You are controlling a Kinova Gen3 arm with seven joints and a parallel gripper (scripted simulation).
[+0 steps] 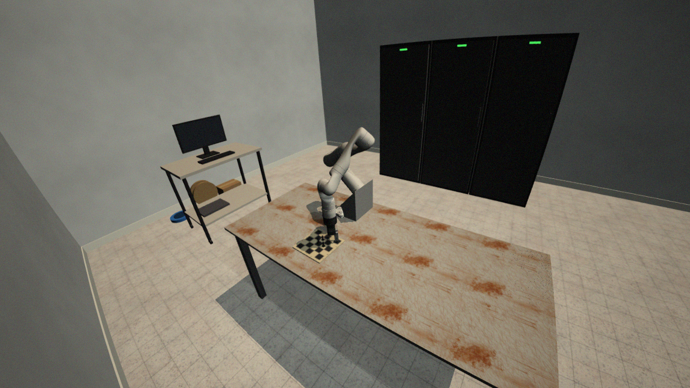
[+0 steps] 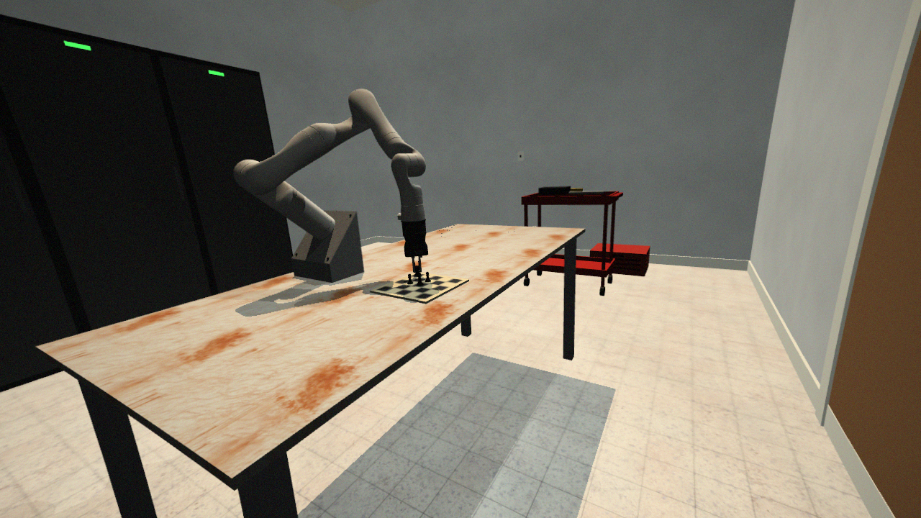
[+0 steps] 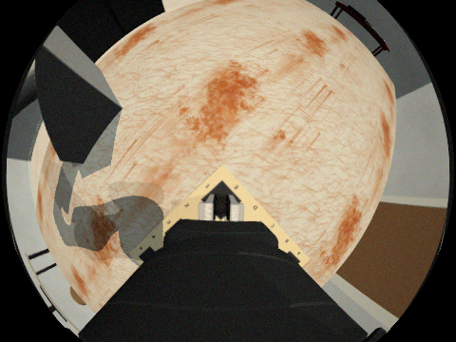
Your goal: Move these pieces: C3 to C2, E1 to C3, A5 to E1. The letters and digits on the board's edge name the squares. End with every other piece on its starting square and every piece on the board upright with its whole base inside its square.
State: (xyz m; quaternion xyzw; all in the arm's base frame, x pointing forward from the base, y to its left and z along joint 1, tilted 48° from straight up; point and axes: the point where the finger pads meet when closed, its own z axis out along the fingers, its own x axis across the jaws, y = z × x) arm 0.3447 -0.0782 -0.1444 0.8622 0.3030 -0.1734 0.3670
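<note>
Now: hand 1 cm above the black piece. From my hand the other things lie so: chessboard: 7 cm ahead, 8 cm to the right, 3 cm below.
</note>
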